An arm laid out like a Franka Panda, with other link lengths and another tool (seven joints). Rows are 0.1 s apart.
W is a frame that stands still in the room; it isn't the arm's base.
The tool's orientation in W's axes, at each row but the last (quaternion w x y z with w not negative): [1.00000 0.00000 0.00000 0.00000]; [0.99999 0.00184 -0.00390 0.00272]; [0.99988 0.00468 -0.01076 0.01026]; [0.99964 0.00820 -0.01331 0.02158]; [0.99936 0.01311 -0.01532 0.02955]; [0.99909 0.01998 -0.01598 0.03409]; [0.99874 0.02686 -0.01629 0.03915]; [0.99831 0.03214 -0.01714 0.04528]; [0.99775 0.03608 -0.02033 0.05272]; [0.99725 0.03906 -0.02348 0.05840]
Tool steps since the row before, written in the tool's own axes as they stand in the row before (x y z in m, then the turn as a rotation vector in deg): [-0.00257 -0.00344 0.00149 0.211 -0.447 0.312]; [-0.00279 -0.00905 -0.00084 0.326 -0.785 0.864]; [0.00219 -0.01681 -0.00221 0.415 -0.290 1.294]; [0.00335 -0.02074 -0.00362 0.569 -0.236 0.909]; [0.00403 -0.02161 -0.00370 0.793 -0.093 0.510]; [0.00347 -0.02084 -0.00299 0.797 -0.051 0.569]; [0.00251 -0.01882 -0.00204 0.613 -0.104 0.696]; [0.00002 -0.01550 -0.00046 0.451 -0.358 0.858]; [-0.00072 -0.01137 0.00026 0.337 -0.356 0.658]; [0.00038 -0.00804 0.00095 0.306 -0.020 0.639]
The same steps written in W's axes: [-0.00257 -0.00344 0.00149 0.211 -0.447 0.312]; [-0.00273 -0.00906 -0.00089 0.324 -0.786 0.864]; [0.00258 -0.01674 -0.00232 0.393 -0.294 1.300]; [0.00434 -0.02051 -0.00386 0.555 -0.227 0.920]; [0.00542 -0.02123 -0.00412 0.782 -0.060 0.532]; [0.00498 -0.02042 -0.00368 0.781 -0.020 0.593]; [0.00405 -0.01843 -0.00293 0.598 -0.094 0.710]; [0.00145 -0.01537 -0.00143 0.455 -0.372 0.850]; [0.00049 -0.01137 -0.00057 0.349 -0.367 0.646]; [0.00129 -0.00799 0.00036 0.279 -0.036 0.651]
